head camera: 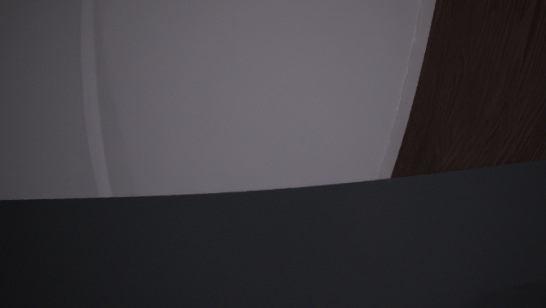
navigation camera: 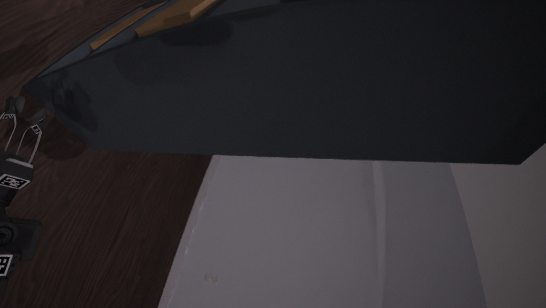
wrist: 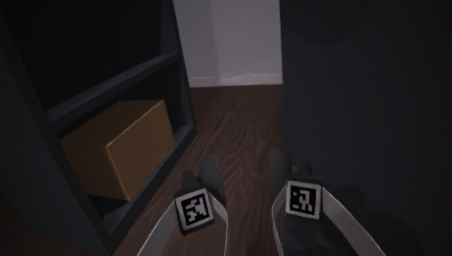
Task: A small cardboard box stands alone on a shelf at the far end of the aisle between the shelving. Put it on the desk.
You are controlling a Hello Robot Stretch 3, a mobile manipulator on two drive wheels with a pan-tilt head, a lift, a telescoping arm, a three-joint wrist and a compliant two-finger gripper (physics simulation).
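Places are measured from the robot's base along level axes (x back, y left, z down), in metres.
Pixels of known places: gripper, fingertip midpoint: [navigation camera: 32, 102] [wrist: 245, 170].
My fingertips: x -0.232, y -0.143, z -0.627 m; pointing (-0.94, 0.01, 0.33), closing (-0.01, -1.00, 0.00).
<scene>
Behind a point stands the place of what it marks.
My gripper [navigation camera: 29, 111] @(x -0.232, y -0.143, z -0.627 m) [wrist: 245, 170] @(x -0.232, y -0.143, z -0.627 m) is open, with nothing between its fingers. In the wrist view it is low over dark wood floor, between a shelf unit at the left and a dark panel at the right. A brown cardboard box [wrist: 122, 147] @(x -0.861, y 0.330, z -0.299 m) sits in the bottom compartment of the left shelf unit [wrist: 27, 165] @(x -0.628, y 0.530, z -0.401 m), to the left of the fingers and apart from them. I cannot tell whether it is the box of the task. The desk does not show in these views.
A dark panel [wrist: 370, 100] @(x -0.405, y -0.335, z -0.594 m) stands close at the right of the gripper. A large dark shelving side [head camera: 250, 250] @(x -0.356, y -0.524, z -1.198 m) [navigation camera: 300, 95] @(x -0.385, y -0.410, z -1.179 m) fills much of both upper cameras' views. Brown boxes [navigation camera: 175, 17] @(x -0.695, y -0.305, z -0.742 m) show at its edge. A pale wall [head camera: 250, 100] @(x -0.459, y -1.848, z -0.916 m) [navigation camera: 290, 225] @(x -0.166, y -1.773, z -0.961 m) [wrist: 240, 40] @(x -2.365, y -0.211, z -0.425 m) stands beyond the wood floor [wrist: 235, 112] @(x -1.733, y -0.102, z 0.000 m).
</scene>
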